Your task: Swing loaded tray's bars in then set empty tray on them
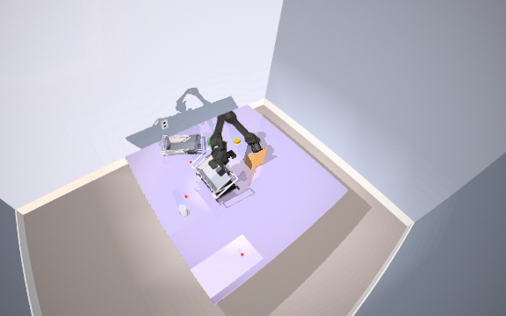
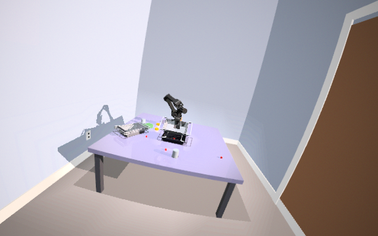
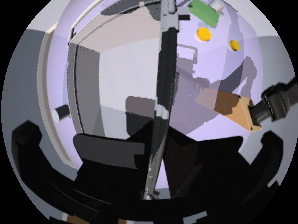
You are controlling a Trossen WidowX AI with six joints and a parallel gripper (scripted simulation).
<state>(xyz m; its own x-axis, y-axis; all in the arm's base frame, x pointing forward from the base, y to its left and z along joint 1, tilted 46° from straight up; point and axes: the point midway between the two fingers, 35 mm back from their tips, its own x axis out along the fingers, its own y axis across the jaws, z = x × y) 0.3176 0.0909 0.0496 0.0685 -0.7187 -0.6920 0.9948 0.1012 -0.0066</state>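
My gripper tip is 70 mm short of the grey tray. Round my gripper tip: green block 380 mm to the right, 160 mm below, 150 mm behind.
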